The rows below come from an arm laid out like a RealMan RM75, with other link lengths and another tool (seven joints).
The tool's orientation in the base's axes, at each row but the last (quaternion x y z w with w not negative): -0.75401 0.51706 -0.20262 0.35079; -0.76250 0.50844 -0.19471 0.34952; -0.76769 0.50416 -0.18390 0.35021; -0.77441 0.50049 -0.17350 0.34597; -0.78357 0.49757 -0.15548 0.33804; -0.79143 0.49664 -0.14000 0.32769; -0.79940 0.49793 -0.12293 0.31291; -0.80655 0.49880 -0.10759 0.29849; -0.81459 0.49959 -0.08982 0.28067; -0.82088 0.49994 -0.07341 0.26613
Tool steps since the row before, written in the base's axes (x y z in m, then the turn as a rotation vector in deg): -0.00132 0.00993 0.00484 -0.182 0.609 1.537; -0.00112 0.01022 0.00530 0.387 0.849 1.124; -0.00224 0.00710 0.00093 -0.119 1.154 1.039; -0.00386 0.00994 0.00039 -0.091 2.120 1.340; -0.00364 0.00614 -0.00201 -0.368 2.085 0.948; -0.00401 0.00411 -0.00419 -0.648 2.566 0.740; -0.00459 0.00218 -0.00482 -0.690 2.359 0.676; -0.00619 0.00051 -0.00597 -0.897 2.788 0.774; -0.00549 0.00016 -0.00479 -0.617 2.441 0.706; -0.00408 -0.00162 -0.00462 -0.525 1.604 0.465
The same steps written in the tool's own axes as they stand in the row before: -0.00994 -0.00491 -0.00096 -0.719 -1.153 -0.960; -0.01008 -0.00560 -0.00091 -0.682 -1.272 -0.227; -0.00743 -0.00098 0.00044 -1.166 -0.959 -0.383; -0.01062 -0.00033 0.00095 -2.042 -1.442 -0.227; -0.00691 0.00213 0.00164 -2.101 -0.977 -0.117; -0.00505 0.00434 0.00249 -2.632 -0.786 0.068; -0.00352 0.00563 0.00222 -2.464 -0.652 0.018; -0.00267 0.00793 0.00204 -2.948 -0.696 0.002; -0.00216 0.00676 0.00167 -2.504 -0.753 0.050; 0.00007 0.00613 0.00175 -1.704 -0.402 -0.014
